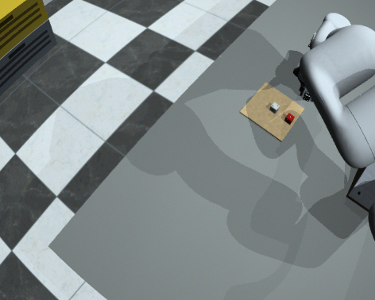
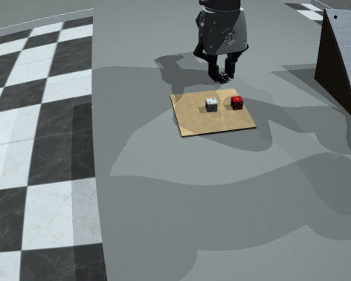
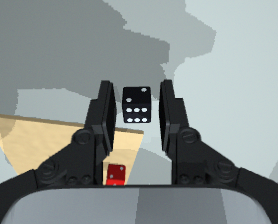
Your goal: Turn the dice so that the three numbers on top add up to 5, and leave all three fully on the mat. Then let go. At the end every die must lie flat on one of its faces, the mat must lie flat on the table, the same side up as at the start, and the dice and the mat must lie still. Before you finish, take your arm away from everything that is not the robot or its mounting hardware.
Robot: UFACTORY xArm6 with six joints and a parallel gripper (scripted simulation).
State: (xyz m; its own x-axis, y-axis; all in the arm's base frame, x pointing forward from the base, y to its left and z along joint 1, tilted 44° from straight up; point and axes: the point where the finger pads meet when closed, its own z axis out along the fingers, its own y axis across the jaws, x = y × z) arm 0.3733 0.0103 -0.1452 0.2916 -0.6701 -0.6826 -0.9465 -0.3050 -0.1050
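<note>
The black die is 1 cm to the left of my hand and 2 cm below it. Round my hand: red die: 1 cm behind, 12 cm to the left, 1 cm below; white die: 4 cm ahead, 12 cm to the left, 1 cm below; tan mat: 4 cm ahead, 12 cm to the left, 2 cm below.
</note>
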